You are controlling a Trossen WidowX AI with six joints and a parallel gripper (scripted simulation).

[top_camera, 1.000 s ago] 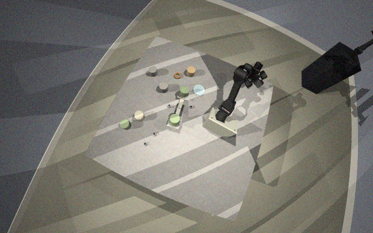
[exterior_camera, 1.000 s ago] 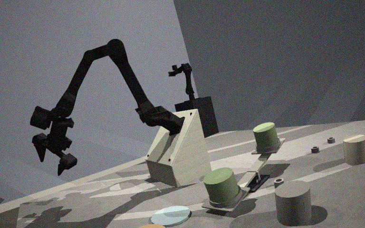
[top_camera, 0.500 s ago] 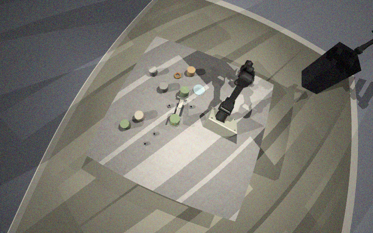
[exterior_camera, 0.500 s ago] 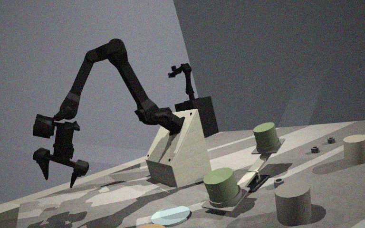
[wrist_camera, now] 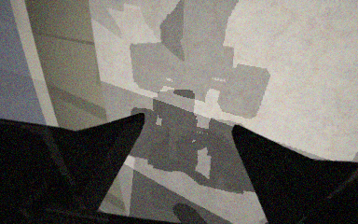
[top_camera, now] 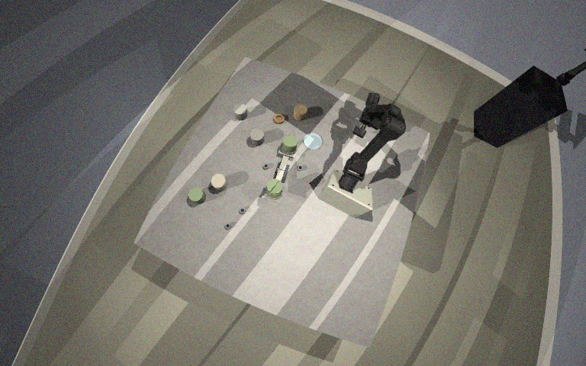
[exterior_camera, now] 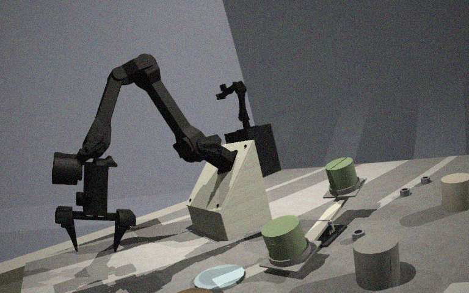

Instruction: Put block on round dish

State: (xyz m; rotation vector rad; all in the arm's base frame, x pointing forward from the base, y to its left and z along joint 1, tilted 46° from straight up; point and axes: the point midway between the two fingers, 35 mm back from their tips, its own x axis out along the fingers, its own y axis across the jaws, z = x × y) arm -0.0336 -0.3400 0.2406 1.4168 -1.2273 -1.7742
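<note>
The grey block is 340 mm ahead of my gripper tip, 260 mm to the left of it and 40 mm below it. Round my gripper tip: pale blue round dish 230 mm ahead, 170 mm to the left, 70 mm below; then cream cylinder 580 mm ahead, 570 mm to the left, 40 mm below; then balance 400 mm to the left, 330 mm ahead, 40 mm below.
</note>
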